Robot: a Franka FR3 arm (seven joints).
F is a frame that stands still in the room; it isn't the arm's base.
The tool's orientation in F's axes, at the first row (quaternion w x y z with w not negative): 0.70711 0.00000 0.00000 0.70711
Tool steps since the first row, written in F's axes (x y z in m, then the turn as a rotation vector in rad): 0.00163 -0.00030 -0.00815 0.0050 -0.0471 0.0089; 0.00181 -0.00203 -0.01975 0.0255 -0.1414 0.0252; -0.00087 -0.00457 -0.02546 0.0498 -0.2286 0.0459; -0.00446 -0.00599 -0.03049 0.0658 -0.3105 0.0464; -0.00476 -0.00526 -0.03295 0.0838 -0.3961 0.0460
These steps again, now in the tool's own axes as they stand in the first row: -0.00030 -0.00163 -0.00815 -0.0471 -0.0050 0.0089; -0.00203 -0.00181 -0.01975 -0.1414 -0.0255 0.0252; -0.00457 0.00087 -0.02546 -0.2286 -0.0498 0.0459; -0.00599 0.00446 -0.03049 -0.3105 -0.0658 0.0464; -0.00526 0.00476 -0.03295 -0.3961 -0.0838 0.0460
